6 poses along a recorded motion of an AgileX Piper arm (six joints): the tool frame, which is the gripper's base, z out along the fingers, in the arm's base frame.
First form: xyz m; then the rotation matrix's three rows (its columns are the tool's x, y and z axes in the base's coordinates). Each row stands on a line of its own.
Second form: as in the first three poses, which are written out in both.
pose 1, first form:
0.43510 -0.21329 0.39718
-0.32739 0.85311 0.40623
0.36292 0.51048 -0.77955
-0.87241 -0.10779 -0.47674
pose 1, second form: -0.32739 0.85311 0.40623 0.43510; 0.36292 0.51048 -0.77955 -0.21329; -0.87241 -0.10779 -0.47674 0.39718; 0 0 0 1
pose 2, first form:
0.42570 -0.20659 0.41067
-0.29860 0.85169 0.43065
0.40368 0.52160 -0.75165
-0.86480 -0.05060 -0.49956
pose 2, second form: -0.29860 0.85169 0.43065 0.42570; 0.40368 0.52160 -0.75165 -0.20659; -0.86480 -0.05060 -0.49956 0.41067; 0 0 0 1
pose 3, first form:
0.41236 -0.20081 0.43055
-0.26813 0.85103 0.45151
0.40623 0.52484 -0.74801
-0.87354 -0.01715 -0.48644
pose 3, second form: -0.26813 0.85103 0.45151 0.41236; 0.40623 0.52484 -0.74801 -0.20081; -0.87354 -0.01715 -0.48644 0.43055; 0 0 0 1
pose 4, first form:
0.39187 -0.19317 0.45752
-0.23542 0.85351 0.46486
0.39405 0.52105 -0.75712
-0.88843 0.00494 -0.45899
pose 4, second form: -0.23542 0.85351 0.46486 0.39187; 0.39405 0.52105 -0.75712 -0.19317; -0.88843 0.00494 -0.45899 0.45752; 0 0 0 1
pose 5, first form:
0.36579 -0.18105 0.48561
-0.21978 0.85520 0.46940
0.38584 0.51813 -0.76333
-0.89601 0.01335 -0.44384
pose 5, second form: -0.21978 0.85520 0.46940 0.36579; 0.38584 0.51813 -0.76333 -0.18105; -0.89601 0.01335 -0.44384 0.48561; 0 0 0 1
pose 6, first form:
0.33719 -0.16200 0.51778
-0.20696 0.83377 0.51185
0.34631 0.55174 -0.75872
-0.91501 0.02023 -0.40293
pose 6, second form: -0.20696 0.83377 0.51185 0.33719; 0.34631 0.55174 -0.75872 -0.16200; -0.91501 0.02023 -0.40293 0.51778; 0 0 0 1
